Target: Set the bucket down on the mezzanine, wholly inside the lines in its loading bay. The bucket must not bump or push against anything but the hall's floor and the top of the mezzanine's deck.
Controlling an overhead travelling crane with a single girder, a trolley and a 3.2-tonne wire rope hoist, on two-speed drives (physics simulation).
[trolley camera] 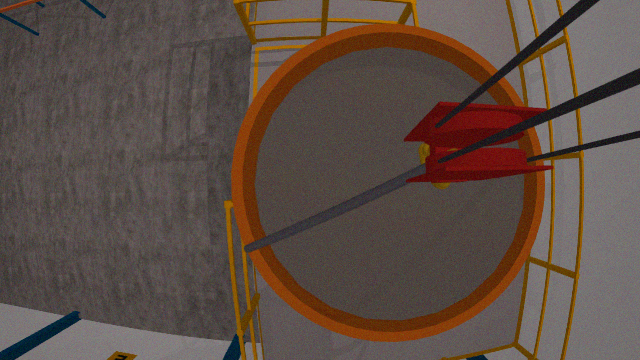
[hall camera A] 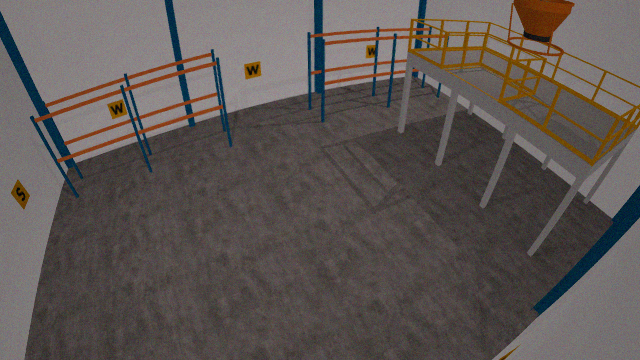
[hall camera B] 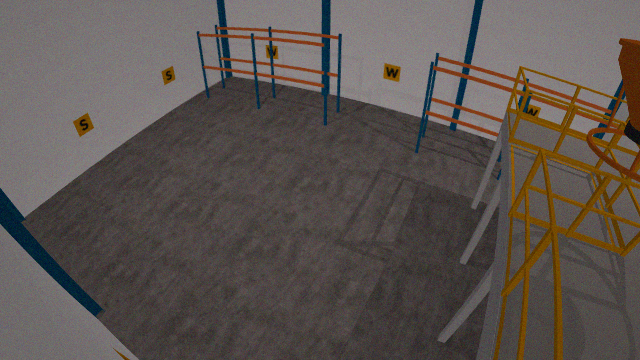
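The orange bucket (hall camera A: 542, 17) (hall camera B: 631, 85) (trolley camera: 340, 130) hangs upright in the air over the mezzanine (hall camera A: 545, 140) (hall camera B: 590, 310) (trolley camera: 295, 325); its foot ring (hall camera A: 535, 49) (hall camera B: 594, 147) shows below it. In the trolley view the bucket covers much of the deck, and its left rim lies over the deck's open edge between two railing ends. My yellow hook (trolley camera: 425, 151), under the red hook block (trolley camera: 480, 162), holds the bucket's grey bail (trolley camera: 335, 207). A yellow line (trolley camera: 256, 72) shows at the deck edge; the bucket hides the rest of the bay.
Yellow railings (hall camera A: 557, 107) (hall camera B: 554, 280) (trolley camera: 551, 200) edge the deck. A railing corner (trolley camera: 325, 20) stands close to the bucket's rim at the top of the trolley view. Blue-orange racks (hall camera A: 135, 130) (hall camera B: 256, 70) stand by the W wall, with another rack (hall camera A: 390, 70) (hall camera B: 432, 100) farther along.
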